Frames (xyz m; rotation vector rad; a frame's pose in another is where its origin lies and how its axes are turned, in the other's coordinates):
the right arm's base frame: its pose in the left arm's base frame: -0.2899 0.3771 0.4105 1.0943 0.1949 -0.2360
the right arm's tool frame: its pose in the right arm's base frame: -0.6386 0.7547 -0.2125 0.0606 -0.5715 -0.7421
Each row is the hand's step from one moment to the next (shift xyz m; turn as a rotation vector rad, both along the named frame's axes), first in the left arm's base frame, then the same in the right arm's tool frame.
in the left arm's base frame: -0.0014 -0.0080 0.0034 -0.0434 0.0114 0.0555
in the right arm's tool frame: 0.0038 0.0005 0.0079 -0.0543 -0.0030 0.0462
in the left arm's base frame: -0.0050 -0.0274 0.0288 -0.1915 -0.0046 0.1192
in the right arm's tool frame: 0.0042 0.0113 0.0382 -0.1339 -0.0879 0.1589
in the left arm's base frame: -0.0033 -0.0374 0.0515 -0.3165 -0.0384 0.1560
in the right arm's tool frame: 0.0010 0.0253 0.0585 -0.1769 -0.1703 0.2562
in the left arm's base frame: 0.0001 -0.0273 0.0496 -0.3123 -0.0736 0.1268
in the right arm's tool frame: -0.0044 0.0274 0.0493 -0.1336 -0.1853 0.2586
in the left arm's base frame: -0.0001 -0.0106 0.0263 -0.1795 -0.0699 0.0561
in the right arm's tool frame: -0.0053 0.0146 0.0237 -0.0472 -0.1174 0.1557
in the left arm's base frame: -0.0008 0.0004 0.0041 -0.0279 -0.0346 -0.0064
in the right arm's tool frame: -0.0027 0.0017 0.0027 0.0184 -0.0280 0.0299
